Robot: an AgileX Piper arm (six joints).
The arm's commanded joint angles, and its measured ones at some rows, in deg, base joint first. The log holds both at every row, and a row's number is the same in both.
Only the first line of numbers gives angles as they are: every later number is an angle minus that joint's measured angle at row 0.
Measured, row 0:
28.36 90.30 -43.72 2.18 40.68 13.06
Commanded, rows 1 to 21:
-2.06 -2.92 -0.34 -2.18 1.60 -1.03
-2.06 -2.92 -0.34 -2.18 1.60 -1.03
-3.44 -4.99 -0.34 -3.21 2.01 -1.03
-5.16 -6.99 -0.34 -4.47 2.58 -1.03
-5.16 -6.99 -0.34 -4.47 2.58 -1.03
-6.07 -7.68 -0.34 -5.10 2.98 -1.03
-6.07 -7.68 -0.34 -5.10 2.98 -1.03
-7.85 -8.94 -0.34 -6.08 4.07 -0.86
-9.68 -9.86 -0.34 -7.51 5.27 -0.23
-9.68 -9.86 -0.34 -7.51 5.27 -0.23
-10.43 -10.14 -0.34 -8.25 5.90 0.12
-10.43 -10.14 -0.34 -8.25 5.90 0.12
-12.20 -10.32 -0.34 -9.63 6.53 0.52
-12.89 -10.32 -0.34 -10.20 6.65 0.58
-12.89 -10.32 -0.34 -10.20 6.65 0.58
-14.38 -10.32 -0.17 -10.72 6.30 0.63
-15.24 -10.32 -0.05 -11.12 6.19 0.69
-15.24 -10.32 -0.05 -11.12 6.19 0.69
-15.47 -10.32 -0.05 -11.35 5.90 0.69
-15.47 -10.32 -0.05 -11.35 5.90 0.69
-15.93 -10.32 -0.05 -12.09 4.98 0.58
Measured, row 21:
-15.07 -10.03 0.00 -10.95 5.61 0.46
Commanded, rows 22 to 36:
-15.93 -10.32 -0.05 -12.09 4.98 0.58
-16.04 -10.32 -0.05 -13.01 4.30 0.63
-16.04 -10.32 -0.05 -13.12 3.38 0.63
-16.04 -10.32 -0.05 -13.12 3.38 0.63
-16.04 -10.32 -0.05 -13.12 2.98 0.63
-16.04 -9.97 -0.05 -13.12 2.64 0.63
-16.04 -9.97 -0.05 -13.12 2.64 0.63
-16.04 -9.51 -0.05 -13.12 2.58 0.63
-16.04 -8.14 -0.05 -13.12 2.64 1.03
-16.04 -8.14 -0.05 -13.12 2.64 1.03
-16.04 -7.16 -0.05 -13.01 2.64 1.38
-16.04 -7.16 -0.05 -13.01 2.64 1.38
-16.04 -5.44 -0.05 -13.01 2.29 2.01
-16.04 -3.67 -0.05 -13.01 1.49 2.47
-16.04 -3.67 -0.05 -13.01 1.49 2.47
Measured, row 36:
-15.75 -5.79 0.00 -12.61 2.35 1.49
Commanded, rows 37 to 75:
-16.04 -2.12 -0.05 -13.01 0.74 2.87
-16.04 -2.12 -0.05 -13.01 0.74 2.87
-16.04 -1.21 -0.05 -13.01 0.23 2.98
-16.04 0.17 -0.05 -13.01 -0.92 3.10
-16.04 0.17 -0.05 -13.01 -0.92 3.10
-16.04 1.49 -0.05 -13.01 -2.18 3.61
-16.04 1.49 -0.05 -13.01 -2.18 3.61
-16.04 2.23 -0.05 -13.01 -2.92 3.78
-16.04 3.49 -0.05 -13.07 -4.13 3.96
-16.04 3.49 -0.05 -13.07 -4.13 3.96
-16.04 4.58 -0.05 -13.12 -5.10 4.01
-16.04 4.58 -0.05 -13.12 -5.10 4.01
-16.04 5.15 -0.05 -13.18 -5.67 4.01
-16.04 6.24 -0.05 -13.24 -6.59 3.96
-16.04 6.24 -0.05 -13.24 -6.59 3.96
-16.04 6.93 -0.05 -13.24 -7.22 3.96
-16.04 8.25 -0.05 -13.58 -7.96 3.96
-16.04 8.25 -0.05 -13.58 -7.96 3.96
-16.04 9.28 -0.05 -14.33 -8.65 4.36
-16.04 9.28 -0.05 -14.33 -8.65 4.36
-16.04 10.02 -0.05 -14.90 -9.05 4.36
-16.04 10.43 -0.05 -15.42 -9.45 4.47
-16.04 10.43 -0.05 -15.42 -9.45 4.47
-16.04 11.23 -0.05 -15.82 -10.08 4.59
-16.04 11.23 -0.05 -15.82 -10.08 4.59
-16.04 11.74 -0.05 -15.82 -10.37 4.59
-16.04 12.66 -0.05 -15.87 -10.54 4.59
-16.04 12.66 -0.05 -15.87 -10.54 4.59
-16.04 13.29 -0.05 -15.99 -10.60 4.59
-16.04 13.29 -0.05 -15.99 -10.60 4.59
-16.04 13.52 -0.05 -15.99 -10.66 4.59
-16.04 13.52 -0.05 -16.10 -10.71 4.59
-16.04 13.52 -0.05 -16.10 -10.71 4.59
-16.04 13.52 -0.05 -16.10 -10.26 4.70
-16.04 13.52 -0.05 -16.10 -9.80 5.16
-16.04 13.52 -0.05 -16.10 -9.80 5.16
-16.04 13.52 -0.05 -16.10 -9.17 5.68
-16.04 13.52 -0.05 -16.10 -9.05 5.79
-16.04 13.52 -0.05 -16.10 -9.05 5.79
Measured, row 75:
-15.75 12.20 -0.28 -15.07 -10.14 4.99
